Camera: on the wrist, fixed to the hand. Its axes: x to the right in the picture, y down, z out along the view.
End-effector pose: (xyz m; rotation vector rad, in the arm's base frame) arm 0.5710 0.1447 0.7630 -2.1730 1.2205 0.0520
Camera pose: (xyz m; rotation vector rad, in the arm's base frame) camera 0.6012 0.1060 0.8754 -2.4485 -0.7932 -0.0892
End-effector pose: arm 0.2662 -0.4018 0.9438 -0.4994 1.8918 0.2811
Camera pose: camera 0.2094 -0.5057 0.9755 -1.6272 0.7307 -0.4970
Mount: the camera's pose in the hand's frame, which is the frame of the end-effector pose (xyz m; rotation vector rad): 0.0094 -0.0665 -0.1026 -0.1124 -0.3965 -1.5207
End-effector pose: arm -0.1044 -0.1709 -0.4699 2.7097 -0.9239 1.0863
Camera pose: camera -0.1236 -0.0923 -0.3778 2.4122 0.9939 0.1350
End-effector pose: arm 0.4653 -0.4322 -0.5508 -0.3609 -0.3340 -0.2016
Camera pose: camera 0.4863 -0.5331 -0.6173 -0.1862 -0.9502 -1.6565
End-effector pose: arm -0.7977 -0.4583 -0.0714 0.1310 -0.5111 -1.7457
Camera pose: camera -0.8233 -0.4844 -0.1884 -0.0750 0.5498 2.8424
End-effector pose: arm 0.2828 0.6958 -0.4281 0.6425 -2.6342 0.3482
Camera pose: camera 0.3407 0.6685 -0.3235 2.4648 -1.6553 -0.4189
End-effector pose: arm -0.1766 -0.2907 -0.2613 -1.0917 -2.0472 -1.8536
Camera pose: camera -0.2585 -0.3783 -0.2868 -0.2321 1.7342 1.1261
